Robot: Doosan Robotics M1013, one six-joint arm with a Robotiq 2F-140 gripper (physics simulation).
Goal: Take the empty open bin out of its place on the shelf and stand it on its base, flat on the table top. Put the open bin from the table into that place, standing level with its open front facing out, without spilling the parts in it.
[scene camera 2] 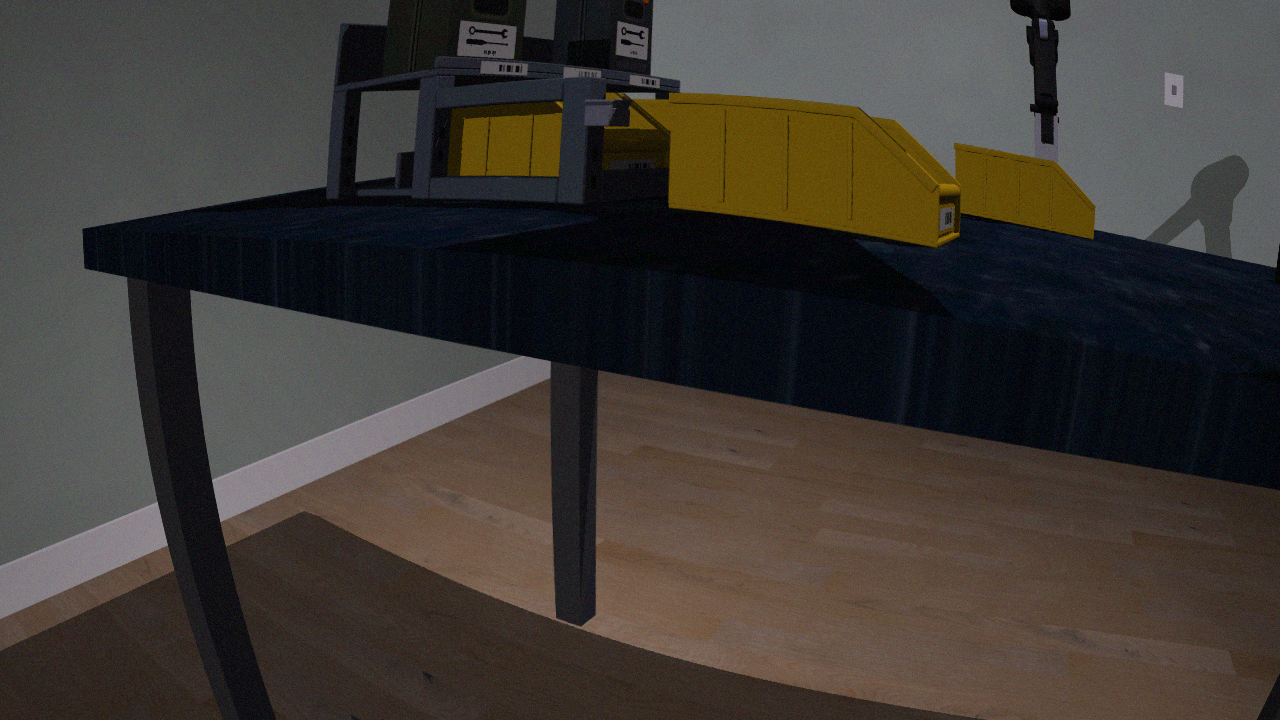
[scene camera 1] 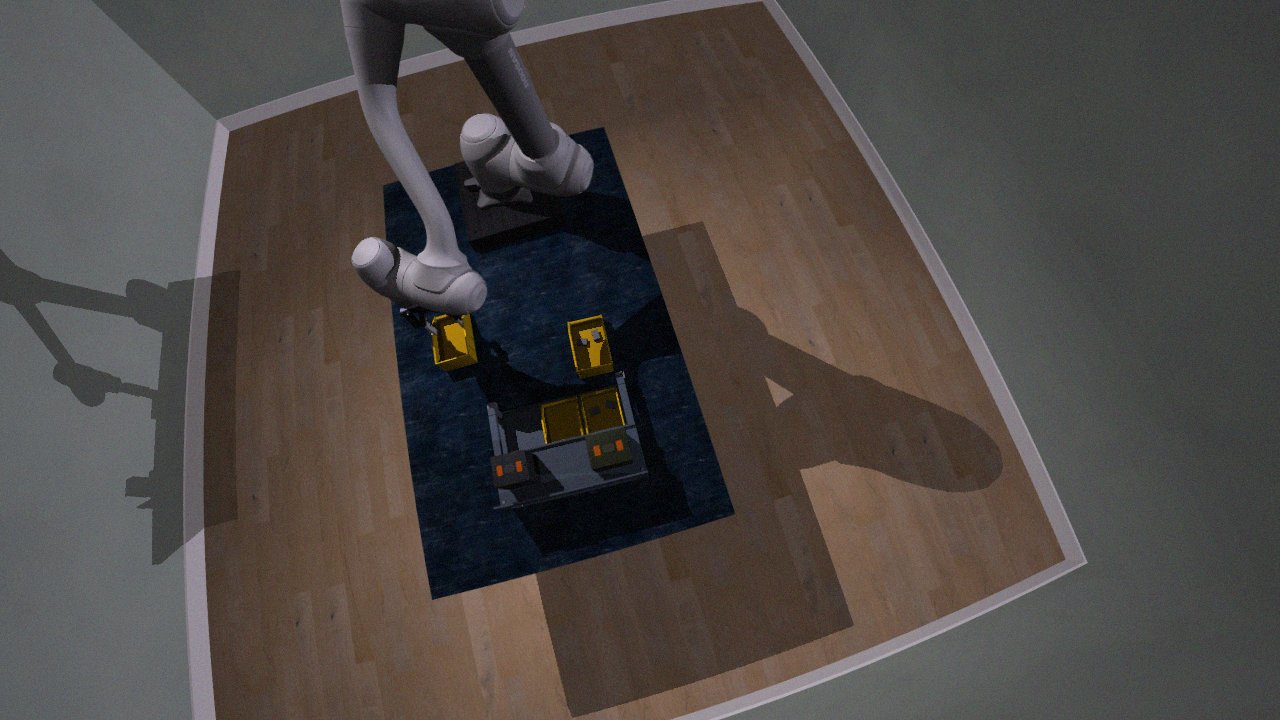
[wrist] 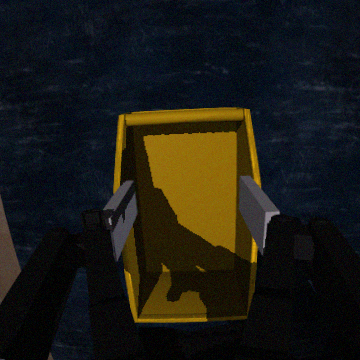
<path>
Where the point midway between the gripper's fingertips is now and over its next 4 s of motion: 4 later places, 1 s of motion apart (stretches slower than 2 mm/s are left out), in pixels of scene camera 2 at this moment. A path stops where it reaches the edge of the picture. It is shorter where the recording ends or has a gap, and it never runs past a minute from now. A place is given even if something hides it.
My gripper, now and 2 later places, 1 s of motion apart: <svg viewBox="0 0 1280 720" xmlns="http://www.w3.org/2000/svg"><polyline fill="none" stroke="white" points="1045,174 1044,125 1029,60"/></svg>
</path>
